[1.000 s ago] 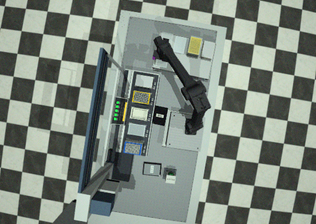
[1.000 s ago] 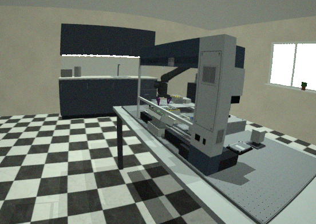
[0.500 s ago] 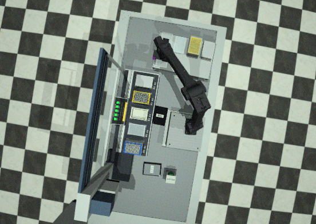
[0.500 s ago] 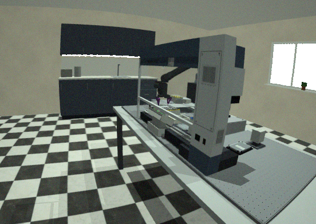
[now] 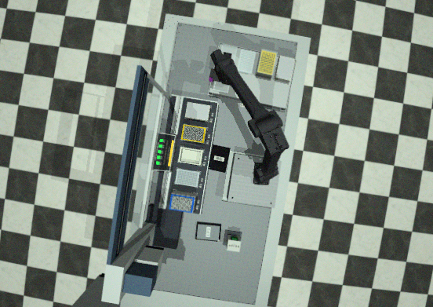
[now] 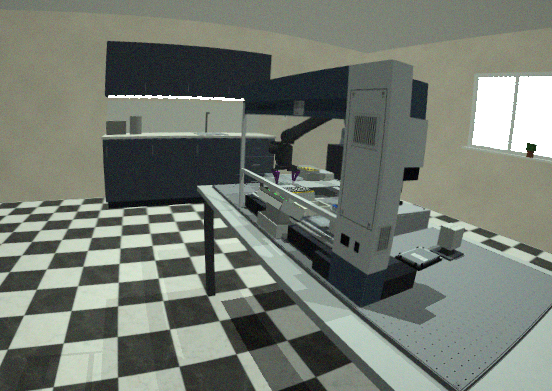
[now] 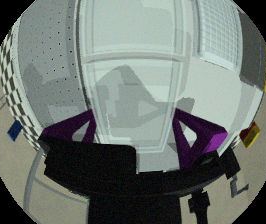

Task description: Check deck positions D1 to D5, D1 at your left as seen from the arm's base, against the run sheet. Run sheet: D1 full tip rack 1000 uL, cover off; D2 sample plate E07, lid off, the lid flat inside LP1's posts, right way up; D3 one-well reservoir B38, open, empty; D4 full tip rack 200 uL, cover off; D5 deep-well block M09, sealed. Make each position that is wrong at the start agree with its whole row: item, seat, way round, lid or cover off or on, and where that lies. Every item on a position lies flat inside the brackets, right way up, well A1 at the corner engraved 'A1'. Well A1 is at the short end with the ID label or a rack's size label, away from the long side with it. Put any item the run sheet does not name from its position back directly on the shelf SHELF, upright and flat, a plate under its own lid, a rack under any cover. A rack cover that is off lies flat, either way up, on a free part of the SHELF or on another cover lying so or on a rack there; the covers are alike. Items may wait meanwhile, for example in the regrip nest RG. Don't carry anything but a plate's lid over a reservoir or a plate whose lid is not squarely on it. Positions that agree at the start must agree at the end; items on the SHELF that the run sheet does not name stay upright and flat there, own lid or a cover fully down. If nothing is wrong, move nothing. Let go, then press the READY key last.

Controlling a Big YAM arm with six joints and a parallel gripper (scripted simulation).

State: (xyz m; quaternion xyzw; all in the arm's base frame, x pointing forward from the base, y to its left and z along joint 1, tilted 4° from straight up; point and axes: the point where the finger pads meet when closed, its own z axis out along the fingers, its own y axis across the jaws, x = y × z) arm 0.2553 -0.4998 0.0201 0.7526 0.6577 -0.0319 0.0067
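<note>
My gripper is now right at the clear rack cover. The rest, counted from my hand: white-topped block: 12 cm ahead, 18 cm to the left; shelf: 17 cm behind, 5 cm to the right, 2 cm below; yellow-framed tip rack: 13 cm ahead, 30 cm to the left, 3 cm above.
</note>
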